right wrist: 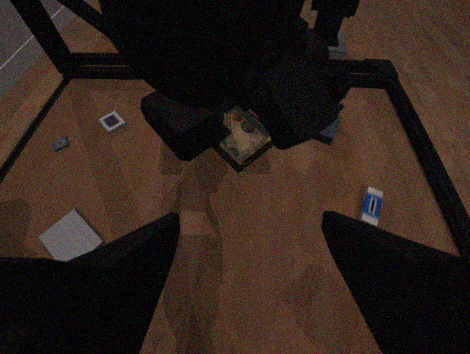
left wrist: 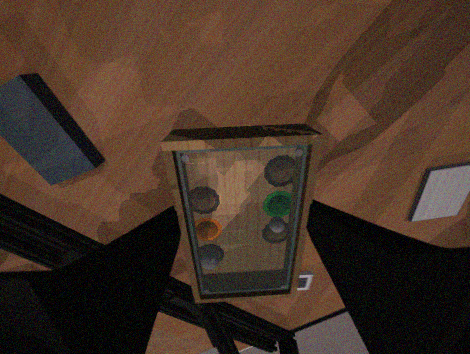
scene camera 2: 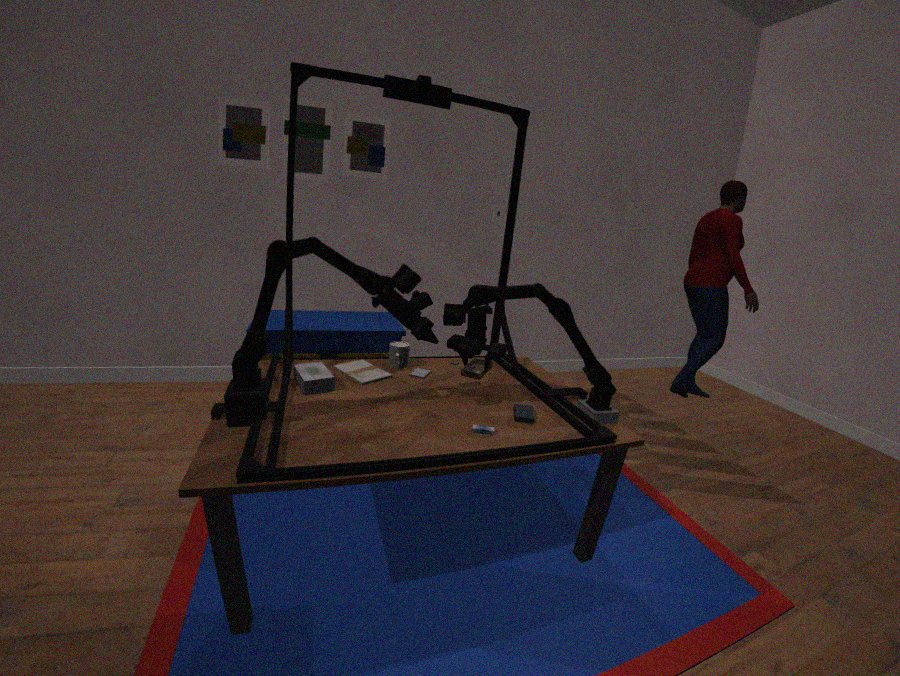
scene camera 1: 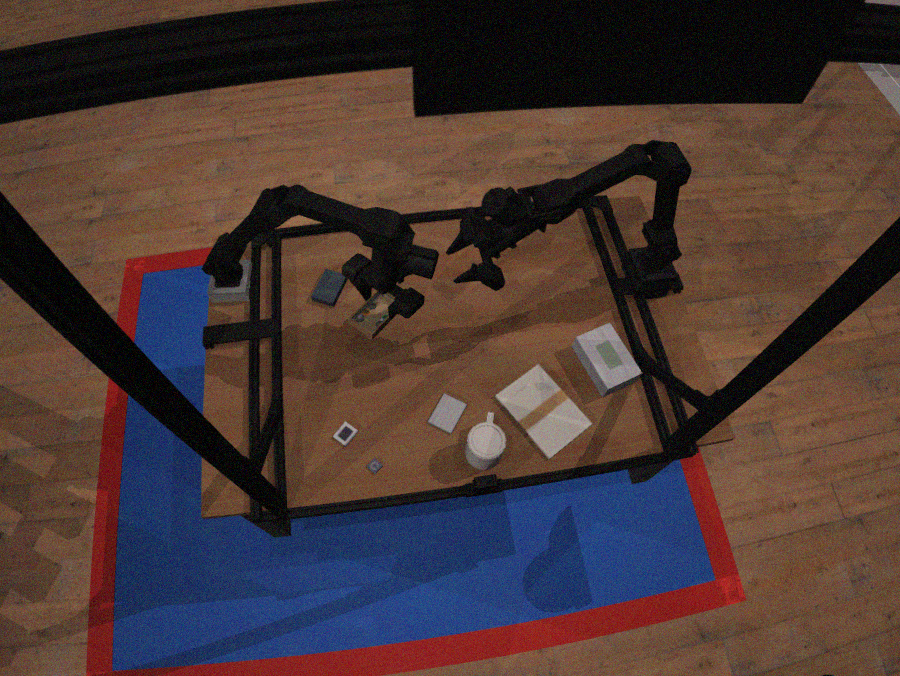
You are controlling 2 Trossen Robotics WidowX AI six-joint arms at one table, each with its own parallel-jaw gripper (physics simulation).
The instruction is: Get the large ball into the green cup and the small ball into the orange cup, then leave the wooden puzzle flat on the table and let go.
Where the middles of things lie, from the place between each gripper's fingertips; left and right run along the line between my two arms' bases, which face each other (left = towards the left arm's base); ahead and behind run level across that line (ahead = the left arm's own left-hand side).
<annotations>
The dark blue block [scene camera 1: 331, 283] lies 90 mm ahead of my right hand, 300 mm to the left of it and 210 mm below it. The rest, counted from my right hand: white mug [scene camera 1: 486, 442] 320 mm behind, 70 mm to the right, 180 mm below.
The dark blue block is 120 mm ahead of my left hand, 140 mm to the left of it and 100 mm below it. From my left hand the other things lie so: white mug: 290 mm behind, 230 mm to the right, 70 mm below.
</annotations>
